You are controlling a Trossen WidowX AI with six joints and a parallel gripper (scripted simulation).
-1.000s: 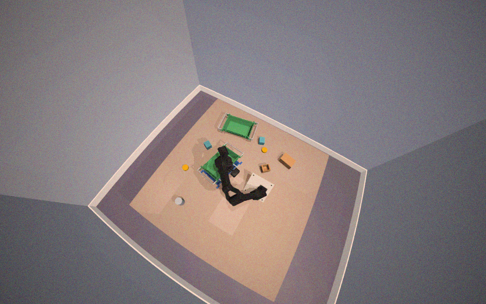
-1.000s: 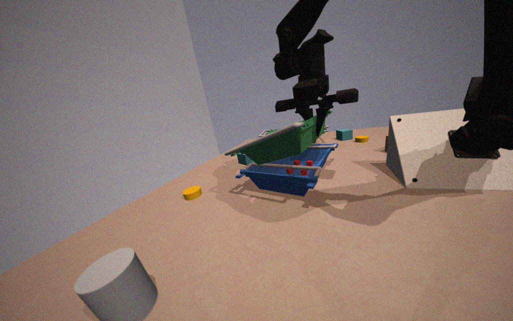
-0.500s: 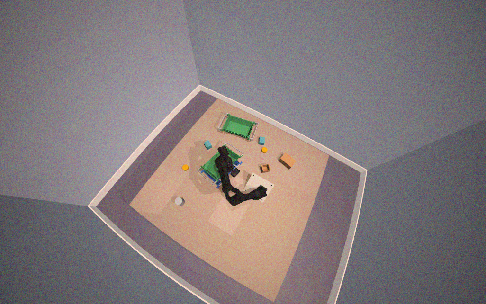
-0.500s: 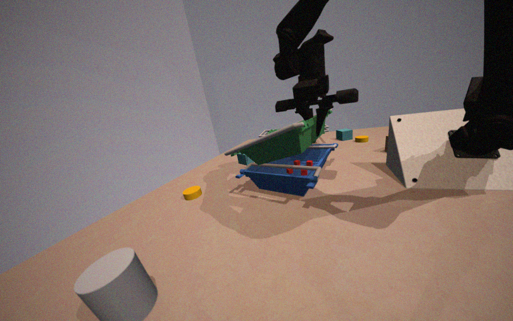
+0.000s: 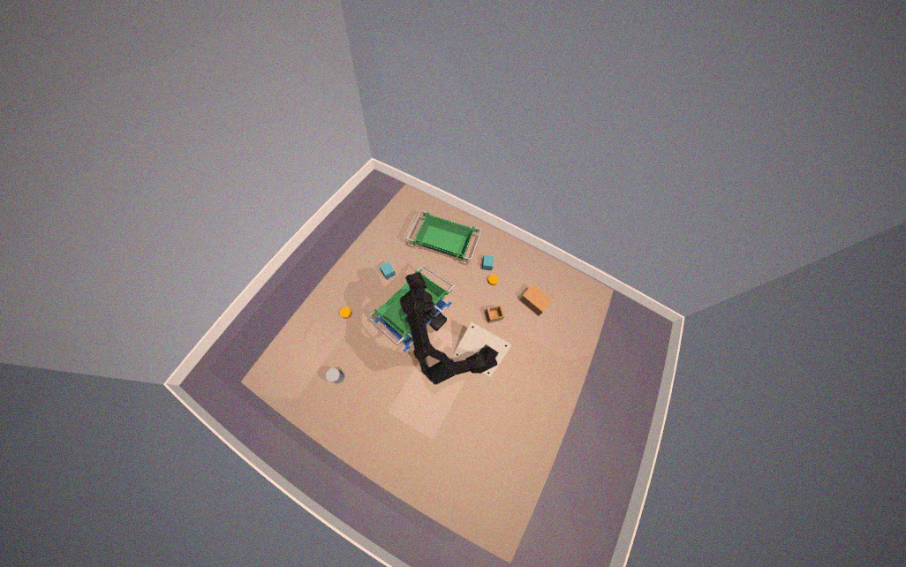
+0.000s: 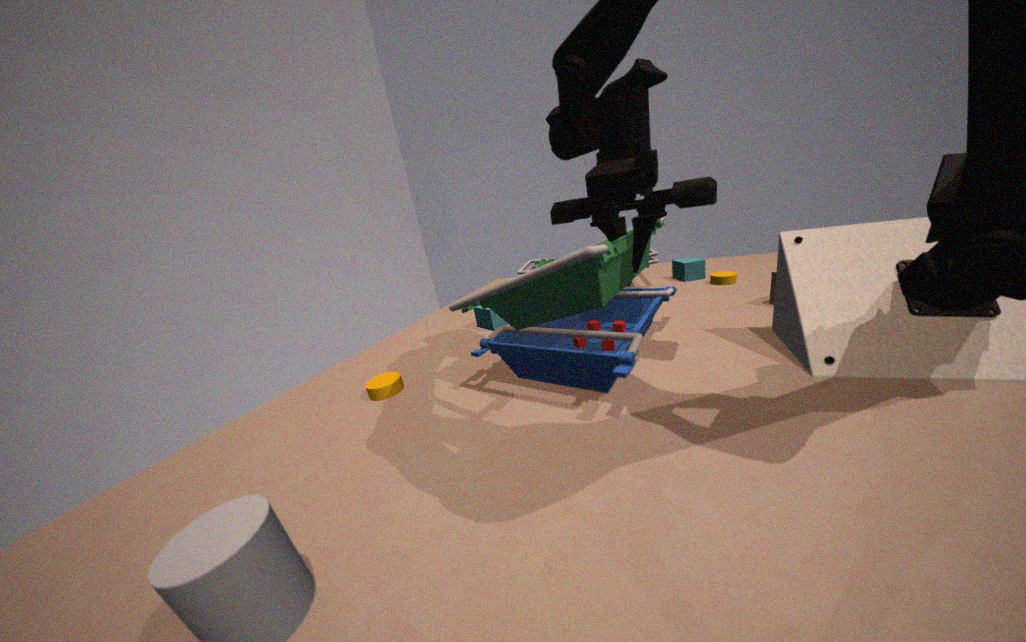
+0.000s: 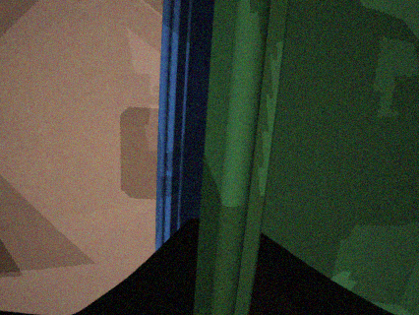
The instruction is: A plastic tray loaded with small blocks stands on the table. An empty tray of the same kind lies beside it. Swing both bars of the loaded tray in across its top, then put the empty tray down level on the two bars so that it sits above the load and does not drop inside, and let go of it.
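The green tray lies 80 mm ahead of my gripper tip, 10 mm to the right of it and 10 mm above it. Also, from my gripper tip: grey cylinder 170 mm ahead, 400 mm to the left, 80 mm below; then small brown box 240 mm behind, 210 mm to the right, 100 mm below.
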